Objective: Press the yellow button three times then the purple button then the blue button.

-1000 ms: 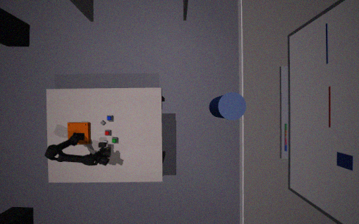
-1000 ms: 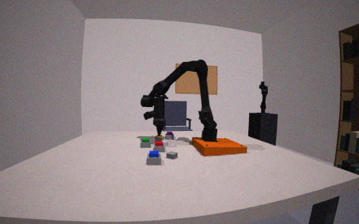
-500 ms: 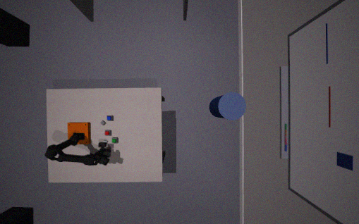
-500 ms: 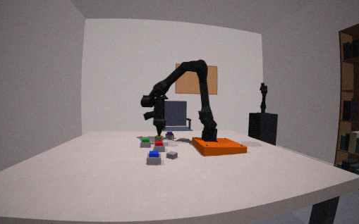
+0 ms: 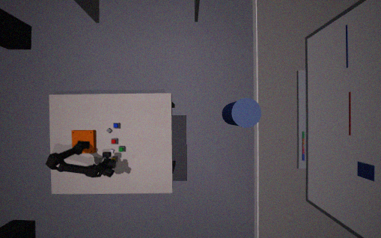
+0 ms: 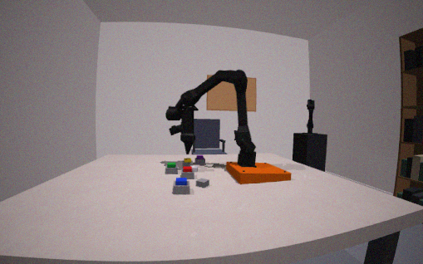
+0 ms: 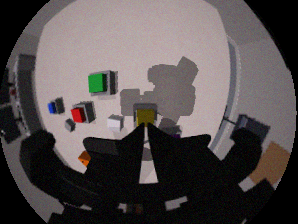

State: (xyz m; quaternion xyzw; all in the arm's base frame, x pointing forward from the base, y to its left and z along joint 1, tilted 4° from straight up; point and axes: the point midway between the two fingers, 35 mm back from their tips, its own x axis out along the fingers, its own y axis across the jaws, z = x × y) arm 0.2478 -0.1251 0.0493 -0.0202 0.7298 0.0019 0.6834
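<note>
Now: gripper tip 30 mm above the yellow button. From my gripper tip the other things lie so: purple button (60 mm behind, 70 mm to the right, 30 mm below); green button (60 mm ahead, 90 mm to the left, 30 mm below); white block (30 mm behind, 70 mm to the left, 50 mm below).
</note>
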